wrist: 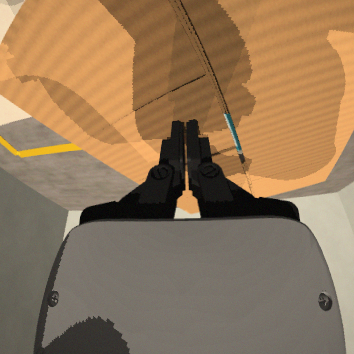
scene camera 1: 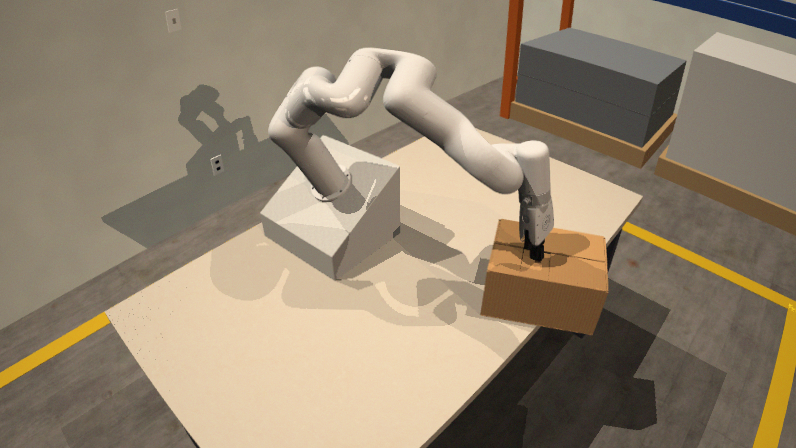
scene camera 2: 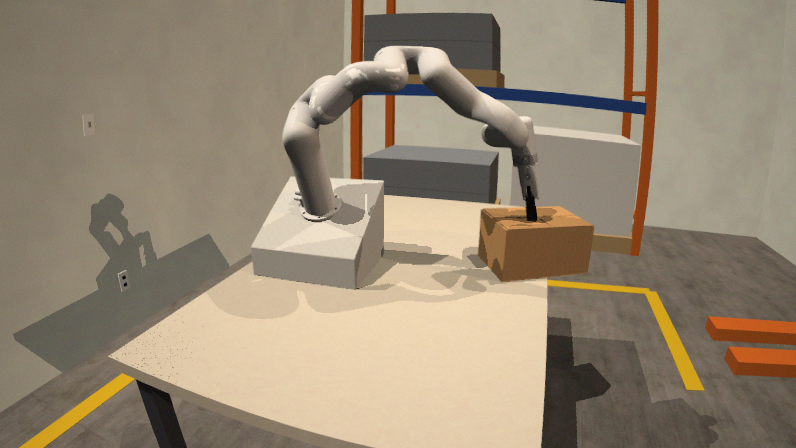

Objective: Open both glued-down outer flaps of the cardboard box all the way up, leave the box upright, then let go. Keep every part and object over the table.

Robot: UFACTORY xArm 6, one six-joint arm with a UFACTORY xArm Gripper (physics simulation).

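Where they show: gripper, fingertip midpoint: [wrist: 185, 136] [scene camera 1: 537, 258] [scene camera 2: 532, 219]; arm's base at its link origin: [scene camera 1: 331, 183] [scene camera 2: 320, 207].
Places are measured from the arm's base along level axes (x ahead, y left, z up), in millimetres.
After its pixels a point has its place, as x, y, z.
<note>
The cardboard box [scene camera 1: 543, 303] {661, 176, -93} [scene camera 2: 548, 253] {654, 171, -98} [wrist: 300, 75] {529, 278, -19} stands upright at the table's edge, partly overhanging it. Its two outer flaps lie about flat and meet at a dark, narrow seam. The near flap [scene camera 1: 576, 273] {690, 252, -19} and the far flap [scene camera 1: 511, 232] {476, 249, -18} show in scene camera 1. In the wrist view a teal strip [wrist: 233, 132] {596, 265, -34} shows in the seam, and a thin dark line crosses the top left of it. My gripper [scene camera 1: 536, 258] {588, 219, -18} [scene camera 2: 531, 218] {588, 219, -18} [wrist: 185, 136] {588, 219, -18} is shut and empty, pointing down at the box top beside the seam. The fingertips hide their contact point.
The table [scene camera 1: 311, 356] {378, -322, -175} [scene camera 2: 356, 356] {357, -418, -174} carries the arm's grey wedge-shaped base [scene camera 1: 300, 239] {62, -153, -94} [scene camera 2: 306, 264] {51, -156, -118}. Beyond the table, a rack with an orange post [scene camera 1: 511, 61] [scene camera 2: 648, 139] stands by grey boxes [scene camera 1: 584, 91] [scene camera 2: 428, 172]. Floor lies below the overhanging side of the box.
</note>
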